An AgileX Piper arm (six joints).
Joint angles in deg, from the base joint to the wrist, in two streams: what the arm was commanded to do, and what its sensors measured. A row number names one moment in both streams.
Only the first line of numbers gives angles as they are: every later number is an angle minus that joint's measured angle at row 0.
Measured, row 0:
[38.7 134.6 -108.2 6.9 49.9 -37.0]
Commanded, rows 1 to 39:
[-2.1 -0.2 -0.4 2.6 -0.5 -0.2]
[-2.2 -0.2 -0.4 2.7 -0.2 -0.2]
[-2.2 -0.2 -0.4 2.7 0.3 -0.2]
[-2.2 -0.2 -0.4 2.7 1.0 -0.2]
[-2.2 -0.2 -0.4 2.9 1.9 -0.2]
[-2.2 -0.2 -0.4 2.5 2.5 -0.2]
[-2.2 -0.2 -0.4 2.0 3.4 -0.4]
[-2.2 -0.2 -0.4 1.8 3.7 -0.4]
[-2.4 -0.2 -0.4 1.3 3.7 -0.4]
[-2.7 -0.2 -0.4 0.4 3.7 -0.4]
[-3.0 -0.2 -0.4 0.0 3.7 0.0]
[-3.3 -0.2 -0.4 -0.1 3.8 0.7]
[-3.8 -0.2 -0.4 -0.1 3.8 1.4]
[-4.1 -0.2 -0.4 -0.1 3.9 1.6]
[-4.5 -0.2 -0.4 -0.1 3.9 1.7]
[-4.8 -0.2 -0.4 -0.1 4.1 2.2]
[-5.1 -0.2 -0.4 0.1 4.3 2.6]
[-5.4 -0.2 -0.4 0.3 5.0 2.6]
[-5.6 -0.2 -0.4 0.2 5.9 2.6]
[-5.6 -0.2 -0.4 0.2 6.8 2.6]
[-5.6 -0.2 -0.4 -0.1 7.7 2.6]
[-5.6 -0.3 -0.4 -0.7 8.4 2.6]
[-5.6 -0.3 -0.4 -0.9 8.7 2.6]
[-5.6 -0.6 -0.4 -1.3 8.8 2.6]
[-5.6 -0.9 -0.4 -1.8 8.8 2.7]
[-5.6 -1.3 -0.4 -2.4 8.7 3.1]
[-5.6 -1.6 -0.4 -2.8 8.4 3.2]
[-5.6 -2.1 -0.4 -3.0 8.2 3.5]
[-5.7 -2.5 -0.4 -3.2 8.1 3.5]
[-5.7 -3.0 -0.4 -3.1 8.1 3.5]
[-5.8 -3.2 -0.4 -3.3 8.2 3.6]
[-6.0 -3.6 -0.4 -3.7 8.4 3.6]
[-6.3 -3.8 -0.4 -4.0 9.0 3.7]
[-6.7 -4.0 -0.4 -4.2 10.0 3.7]
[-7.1 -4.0 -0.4 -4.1 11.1 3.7]
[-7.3 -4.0 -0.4 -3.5 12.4 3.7]
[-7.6 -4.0 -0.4 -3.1 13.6 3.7]
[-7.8 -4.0 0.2 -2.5 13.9 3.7]
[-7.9 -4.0 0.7 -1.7 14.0 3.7]
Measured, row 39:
[-6.3 -3.5 0.0 -1.6 12.5 3.5]
